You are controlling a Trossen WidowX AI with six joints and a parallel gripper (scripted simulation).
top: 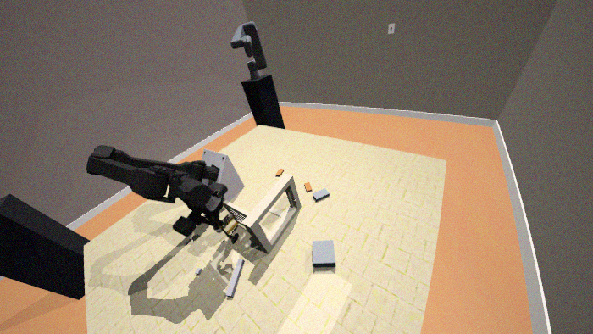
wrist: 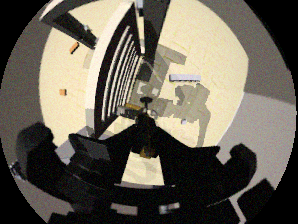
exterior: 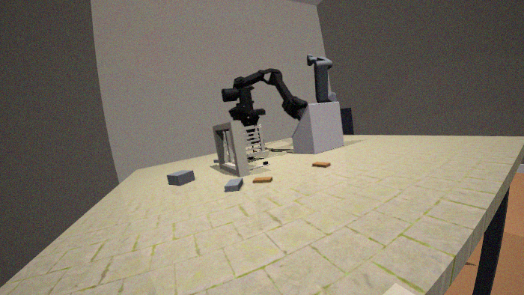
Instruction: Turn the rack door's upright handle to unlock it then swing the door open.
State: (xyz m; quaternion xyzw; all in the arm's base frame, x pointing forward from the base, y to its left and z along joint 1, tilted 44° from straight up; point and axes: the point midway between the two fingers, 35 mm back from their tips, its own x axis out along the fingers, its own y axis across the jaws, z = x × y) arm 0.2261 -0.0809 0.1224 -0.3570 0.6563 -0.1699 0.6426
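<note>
My gripper tip is 1 cm short of the upright handle and 2 cm above it. From my gripper tip the other things lie so: long grey bar 14 cm ahead, 7 cm to the right, 11 cm below.
</note>
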